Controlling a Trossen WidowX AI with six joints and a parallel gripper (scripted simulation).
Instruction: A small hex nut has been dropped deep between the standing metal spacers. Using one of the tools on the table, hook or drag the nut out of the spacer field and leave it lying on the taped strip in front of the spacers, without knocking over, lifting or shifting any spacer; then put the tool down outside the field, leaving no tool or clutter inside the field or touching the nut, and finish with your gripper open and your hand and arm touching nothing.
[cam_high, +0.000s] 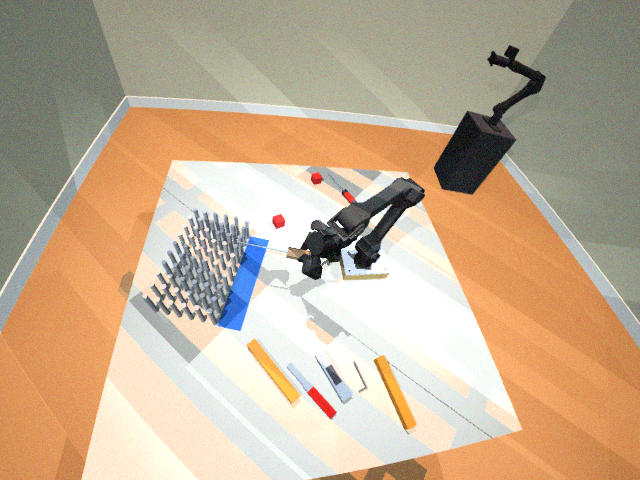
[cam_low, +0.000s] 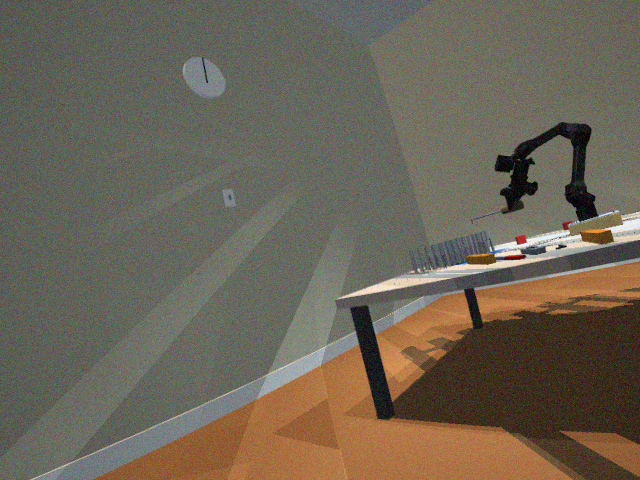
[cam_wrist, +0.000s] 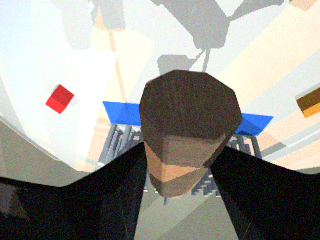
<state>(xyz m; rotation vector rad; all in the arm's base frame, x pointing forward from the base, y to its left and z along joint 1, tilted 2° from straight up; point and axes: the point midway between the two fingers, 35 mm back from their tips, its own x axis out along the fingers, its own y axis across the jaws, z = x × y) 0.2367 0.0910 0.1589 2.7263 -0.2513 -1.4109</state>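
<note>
Right now the blue taped strip is 18 cm ahead of my gripper tip, 1 cm to the left of it and 17 cm below it. The rest, counted from my gripper tip: hex nut (35 cm ahead, 4 cm to the right, 17 cm below); wooden-handled hook tool (10 cm ahead, 1 cm to the right); grey block (15 cm behind, 33 cm to the left, 16 cm below).
</note>
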